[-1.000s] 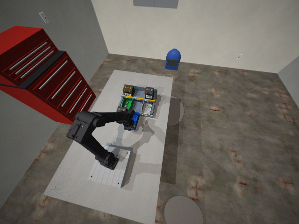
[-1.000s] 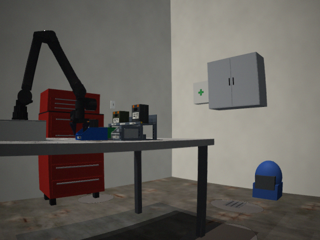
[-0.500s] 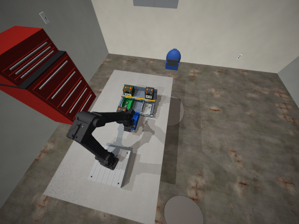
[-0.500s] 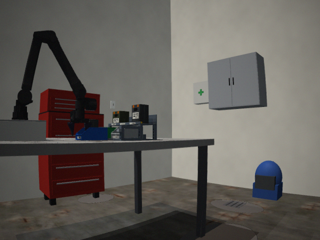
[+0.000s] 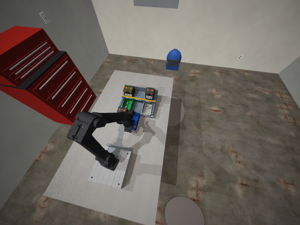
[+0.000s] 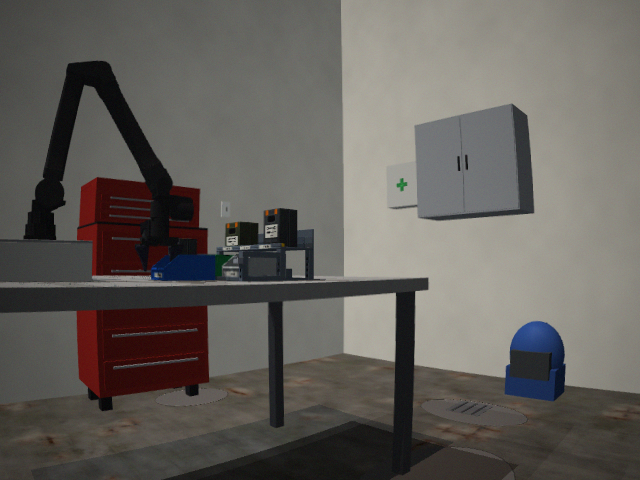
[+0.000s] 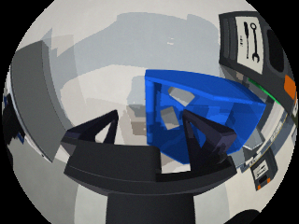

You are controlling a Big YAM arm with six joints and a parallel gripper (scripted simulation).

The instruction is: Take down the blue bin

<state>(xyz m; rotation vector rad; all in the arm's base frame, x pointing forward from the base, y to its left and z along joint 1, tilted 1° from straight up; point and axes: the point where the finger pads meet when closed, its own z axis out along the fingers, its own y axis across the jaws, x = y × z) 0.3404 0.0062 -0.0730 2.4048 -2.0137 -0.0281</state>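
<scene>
Right now my hand is 80 mm short of the blue open bin and 10 mm to the right of it. Round my hand: green bin (240 mm ahead, 160 mm to the left, 10 mm above); yellow bar (310 mm ahead, 60 mm to the left, 70 mm above); grey bin (280 mm ahead, 60 mm to the right, 10 mm above).
</scene>
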